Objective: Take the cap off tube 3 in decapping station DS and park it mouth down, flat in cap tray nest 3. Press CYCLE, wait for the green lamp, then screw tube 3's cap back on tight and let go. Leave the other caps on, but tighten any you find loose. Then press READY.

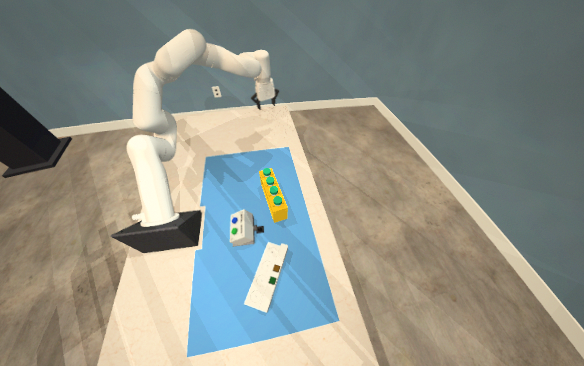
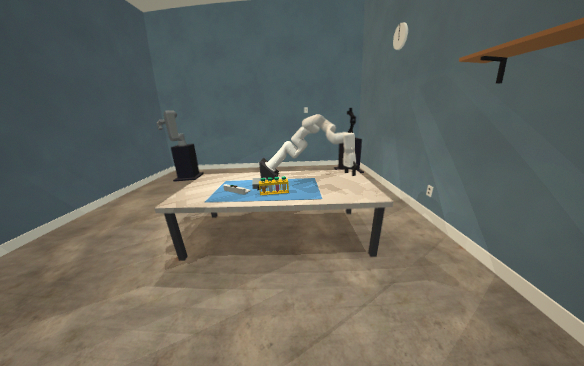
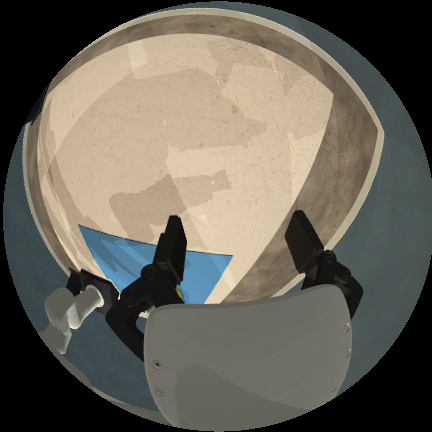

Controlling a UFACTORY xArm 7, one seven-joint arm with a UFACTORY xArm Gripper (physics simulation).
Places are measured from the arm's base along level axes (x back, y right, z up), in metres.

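Pixels of known places: gripper, fingertip midpoint: (image 1: 266, 106) (image 2: 350, 174) (image 3: 238, 225); arm's base, link origin: (image 1: 161, 220) (image 2: 270, 167) (image 3: 94, 295).
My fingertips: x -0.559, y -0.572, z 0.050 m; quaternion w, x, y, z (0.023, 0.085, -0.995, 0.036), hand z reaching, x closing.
For each thing: its top centre in the pictures, then the offset to it from my fingertips. "spot": a spot on its surface instead. Level surfaces: height alone.
- yellow rack, top centre: (image 1: 272, 186) (image 2: 273, 180) dx +0.120, dy +0.556, dz -0.040 m
- grey-white box, top centre: (image 1: 239, 222) (image 2: 259, 177) dx +0.278, dy +0.666, dz -0.059 m
- blue button, top centre: (image 1: 234, 219) dx +0.296, dy +0.640, dz -0.069 m
- green button, top centre: (image 1: 234, 230) dx +0.304, dy +0.684, dz -0.069 m
- white tray, top centre: (image 1: 266, 271) (image 2: 236, 184) dx +0.226, dy +0.856, dz -0.090 m
- brown square, surface spot: (image 1: 276, 268) spot: dx +0.192, dy +0.857, dz -0.090 m
- dark green square, surface spot: (image 1: 272, 280) spot: dx +0.215, dy +0.889, dz -0.090 m
- blue mat, surface height: dz -0.143 m
- pale table, surface height: dz -0.146 m
A yellow rack (image 1: 280, 215) (image 2: 274, 193) holds several upright tubes with green caps in a row on the blue mat. A grey-white box (image 1: 243, 235) with a blue button (image 1: 234, 220), a green button (image 1: 234, 231) and a small black part on its side stands beside the rack. A white tray (image 1: 260, 295) (image 2: 235, 189) with faint round nests, a brown square (image 1: 276, 268) and a dark green square (image 1: 272, 280) lies on the mat. Labels and tube numbers are too small to read. My gripper (image 1: 266, 105) (image 2: 350, 172) (image 3: 238, 225) is open and empty, high above the table's far end, away from the rack.
The blue mat (image 1: 225, 330) (image 2: 305, 190) (image 3: 210, 267) lies on the pale table (image 1: 150, 310) (image 2: 350, 192) (image 3: 140, 105). The arm's black base (image 1: 165, 237) stands at the mat's edge. A wall lies beyond the table's far end. A shelf (image 2: 525, 47) hangs on the right wall.
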